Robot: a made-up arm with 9 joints. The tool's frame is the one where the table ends.
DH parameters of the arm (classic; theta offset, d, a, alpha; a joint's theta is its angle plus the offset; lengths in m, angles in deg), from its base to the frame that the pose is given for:
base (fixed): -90 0.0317 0 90
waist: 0 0.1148 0.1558 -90
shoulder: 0 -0.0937 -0.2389 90
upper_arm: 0 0.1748 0.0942 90
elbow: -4.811 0 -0.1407 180
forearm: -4.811 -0.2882 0.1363 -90
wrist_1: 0 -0.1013 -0.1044 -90
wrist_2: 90 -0.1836 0.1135 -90
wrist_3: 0 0.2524 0.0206 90
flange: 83.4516 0 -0.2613 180
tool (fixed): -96.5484 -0.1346 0 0
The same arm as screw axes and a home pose.
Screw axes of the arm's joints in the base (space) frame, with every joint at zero. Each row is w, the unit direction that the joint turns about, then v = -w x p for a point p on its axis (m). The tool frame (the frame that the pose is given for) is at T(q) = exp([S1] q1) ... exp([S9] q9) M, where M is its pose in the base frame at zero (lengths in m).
S1: w -1 0 0 v 0 -0.0317 0
S2: w 0 0 1 v -0.1558 0.1148 0
S3: w -1 0 0 v 0 0.062 0.0831
S4: w 0 0 -1 v 0.0111 -0.2896 0
S5: w 0 0 1 v 0.1291 0.3014 0
S6: w 1 0 0 v 0 -0.3502 0.0072
S7: w 0 0 -1 v -0.0972 -0.4027 0
S8: w 0 1 0 v 0.1666 0 -0.5162
S9: w 0 0 -1 v -0.3496 -0.5368 0
M: xyz -0.507 0.09 -0.3012 (m) quaternion w x y z 1 0 0 0

